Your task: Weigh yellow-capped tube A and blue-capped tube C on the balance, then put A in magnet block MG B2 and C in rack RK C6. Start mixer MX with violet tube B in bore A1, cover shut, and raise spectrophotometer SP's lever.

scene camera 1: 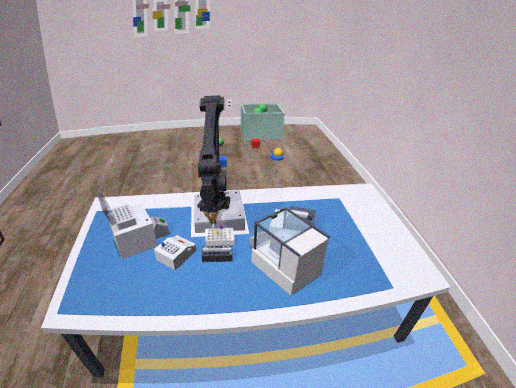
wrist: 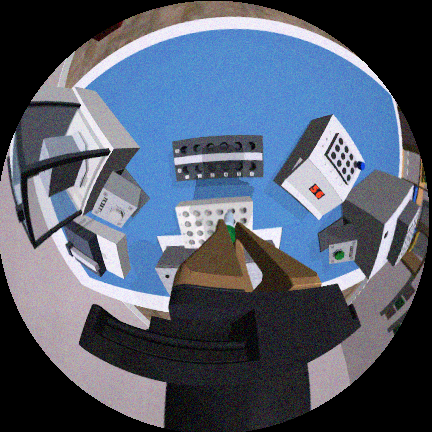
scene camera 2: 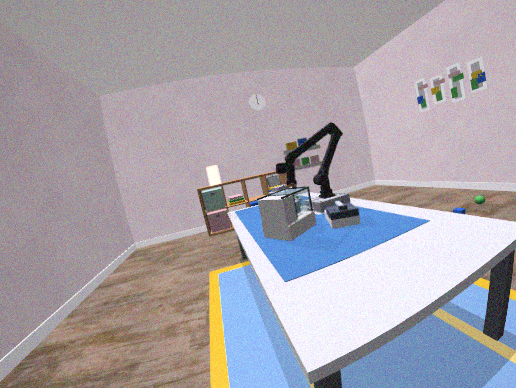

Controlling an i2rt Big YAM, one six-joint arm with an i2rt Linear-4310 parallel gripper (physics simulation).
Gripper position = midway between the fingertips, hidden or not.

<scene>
In view: my gripper (wrist: 227,226), a balance (scene camera 2: 286,214), a grey mixer (scene camera 1: 132,229) and a green-button unit (wrist: 339,237).
The balance shows as well in the wrist view (wrist: 77,141).
</scene>
